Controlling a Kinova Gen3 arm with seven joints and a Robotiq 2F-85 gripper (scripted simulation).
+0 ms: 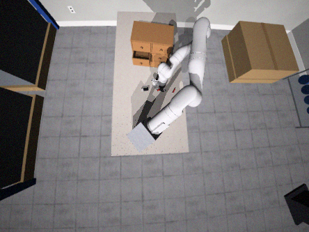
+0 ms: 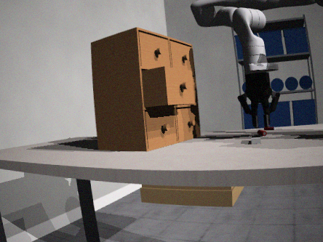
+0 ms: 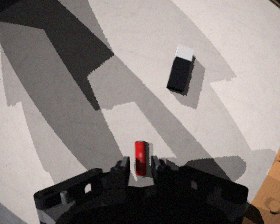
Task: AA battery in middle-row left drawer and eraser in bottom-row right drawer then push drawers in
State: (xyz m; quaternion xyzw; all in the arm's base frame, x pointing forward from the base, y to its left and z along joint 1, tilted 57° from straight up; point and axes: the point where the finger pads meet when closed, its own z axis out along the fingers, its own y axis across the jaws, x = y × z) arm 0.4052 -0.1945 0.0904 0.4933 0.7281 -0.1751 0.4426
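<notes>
The red AA battery is 30 mm below my hand. Also, from my hand: eraser (140 mm to the left, 40 mm ahead, 30 mm below).
</notes>
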